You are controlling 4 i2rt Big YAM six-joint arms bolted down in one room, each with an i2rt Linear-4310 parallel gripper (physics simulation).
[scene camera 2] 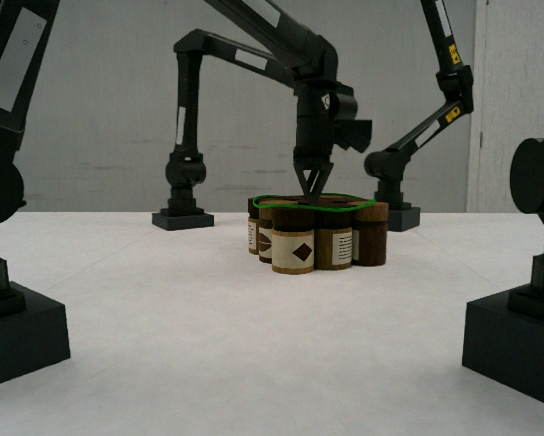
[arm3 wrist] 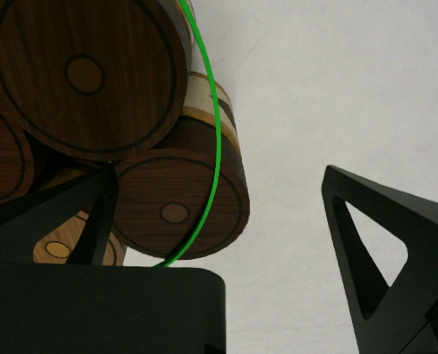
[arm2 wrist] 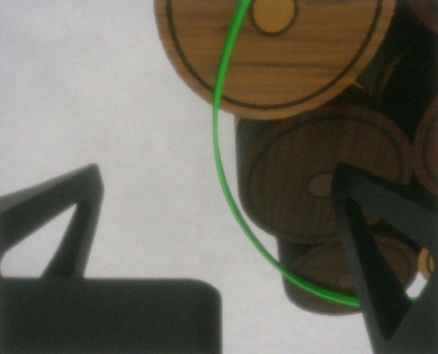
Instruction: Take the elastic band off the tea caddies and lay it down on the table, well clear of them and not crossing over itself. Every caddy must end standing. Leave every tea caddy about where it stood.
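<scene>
The tea caddies [arm2 wrist: 295, 190] [arm3 wrist: 135, 105] [scene camera 2: 292, 250] stand upright in a tight cluster, with round brown wooden lids. The green elastic band [arm2 wrist: 245, 227] [arm3 wrist: 219, 135] [scene camera 2: 280, 206] runs round at lid height, crossing over some outer lids and bulging past their edges. Arm2's gripper [arm2 wrist: 219, 170] is open above the cluster's edge; the band passes between its fingers, not gripped. Arm3's gripper [arm3 wrist: 220, 170] is open, with the band and a dark lid between its fingers. In scene camera 2, a gripper [scene camera 2: 312, 200] seen side-on reaches down to the lids at centre; its opening is hidden.
The white table [scene camera 2: 250, 350] carries the arms' bases. One base [scene camera 2: 182, 221] stands at the back left and one [scene camera 2: 405, 219] at the back right. Two larger dark bases [scene camera 2: 30, 335] [scene camera 2: 505, 335] stand at the near left and right edges. A grey wall is behind.
</scene>
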